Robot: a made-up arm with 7 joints. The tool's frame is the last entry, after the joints.
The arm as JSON. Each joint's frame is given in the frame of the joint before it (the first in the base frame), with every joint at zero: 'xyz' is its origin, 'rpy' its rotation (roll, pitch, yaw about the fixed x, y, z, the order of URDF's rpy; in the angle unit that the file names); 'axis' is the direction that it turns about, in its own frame. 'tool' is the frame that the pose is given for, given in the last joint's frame.
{
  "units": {
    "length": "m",
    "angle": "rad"
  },
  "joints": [
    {
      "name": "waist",
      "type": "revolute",
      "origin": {
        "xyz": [
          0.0,
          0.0,
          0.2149
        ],
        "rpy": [
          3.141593,
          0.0,
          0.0
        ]
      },
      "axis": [
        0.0,
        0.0,
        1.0
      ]
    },
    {
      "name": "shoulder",
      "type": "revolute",
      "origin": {
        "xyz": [
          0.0,
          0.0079,
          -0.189
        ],
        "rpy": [
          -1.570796,
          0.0,
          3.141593
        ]
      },
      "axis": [
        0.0,
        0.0,
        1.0
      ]
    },
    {
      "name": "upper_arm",
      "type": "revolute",
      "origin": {
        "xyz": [
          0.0,
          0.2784,
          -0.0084
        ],
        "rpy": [
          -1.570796,
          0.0,
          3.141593
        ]
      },
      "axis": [
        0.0,
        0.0,
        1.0
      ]
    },
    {
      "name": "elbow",
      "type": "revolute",
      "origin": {
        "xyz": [
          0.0,
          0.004,
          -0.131
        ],
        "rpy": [
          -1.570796,
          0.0,
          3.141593
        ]
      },
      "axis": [
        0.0,
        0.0,
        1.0
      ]
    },
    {
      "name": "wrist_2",
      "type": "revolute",
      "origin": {
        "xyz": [
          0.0,
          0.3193,
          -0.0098
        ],
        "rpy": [
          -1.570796,
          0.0,
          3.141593
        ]
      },
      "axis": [
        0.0,
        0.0,
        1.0
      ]
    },
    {
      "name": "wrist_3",
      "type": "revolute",
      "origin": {
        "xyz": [
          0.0,
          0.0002,
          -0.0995
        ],
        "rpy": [
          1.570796,
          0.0,
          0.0
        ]
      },
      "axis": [
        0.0,
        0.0,
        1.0
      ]
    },
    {
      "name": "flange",
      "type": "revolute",
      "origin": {
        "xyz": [
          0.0,
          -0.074,
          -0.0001
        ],
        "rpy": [
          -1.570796,
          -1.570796,
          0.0
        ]
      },
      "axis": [
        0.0,
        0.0,
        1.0
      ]
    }
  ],
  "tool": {
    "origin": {
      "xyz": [
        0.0,
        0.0,
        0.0
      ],
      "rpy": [
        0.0,
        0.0,
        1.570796
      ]
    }
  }
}
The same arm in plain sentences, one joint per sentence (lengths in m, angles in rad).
The arm has seven revolute joints in a row. What follows holds with every joint at zero, and every direction is one of the base frame's. The first joint sits 0.2149 m along +z from the base frame's origin and turns about -z. The second joint sits 0.0079 m along -y and 0.189 m along +z from the first joint and turns about +y. The third joint sits 0.0084 m along -y and 0.2784 m along +z from the second joint and turns about -z. The fourth joint sits 0.004 m along -y and 0.131 m along +z from the third joint and turns about +y. The fifth joint sits 0.0098 m along -y and 0.3193 m along +z from the fourth joint and turns about -z. The sixth joint sits 0.0002 m along -y and 0.0995 m along +z from the fifth joint and turns about +y. The seventh joint sits 0.0001 m along -y and 0.074 m along +z from the sixth joint and turns about -z. The tool frame, which is the frame that the pose is given for, sits at the same point as the seventh joint; its axes are the base frame's turned by roll -3.1416, pitch 0 and yaw 0 rad (as in URDF: about the fixed x, then y, then z).
